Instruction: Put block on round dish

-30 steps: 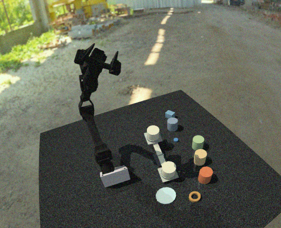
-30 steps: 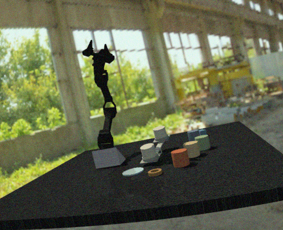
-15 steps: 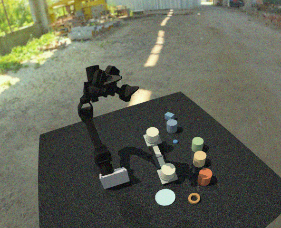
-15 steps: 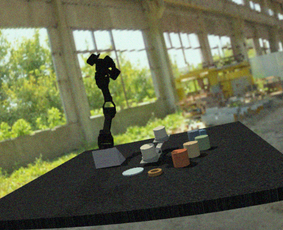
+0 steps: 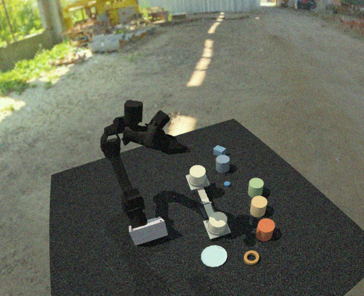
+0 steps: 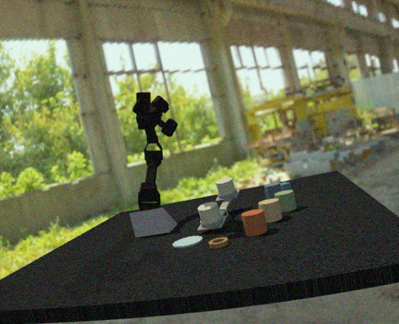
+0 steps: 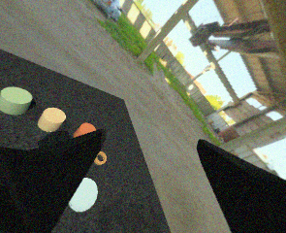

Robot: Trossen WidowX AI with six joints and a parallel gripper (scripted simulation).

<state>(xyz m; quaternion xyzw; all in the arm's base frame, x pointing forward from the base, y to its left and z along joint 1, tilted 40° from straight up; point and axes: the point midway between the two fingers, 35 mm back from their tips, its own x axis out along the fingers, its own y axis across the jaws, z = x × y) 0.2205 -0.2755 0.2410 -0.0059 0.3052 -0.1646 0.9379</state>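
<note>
My gripper tip is 90 mm short of the cream cup, 40 mm to the left of it and 370 mm above it. Round my gripper tip: round pale blue dish (30 mm ahead, 140 mm to the right, 420 mm below); block (90 mm ahead, 20 mm to the right, 390 mm below); small balance (90 mm ahead, 110 mm to the left, 390 mm below).
</note>
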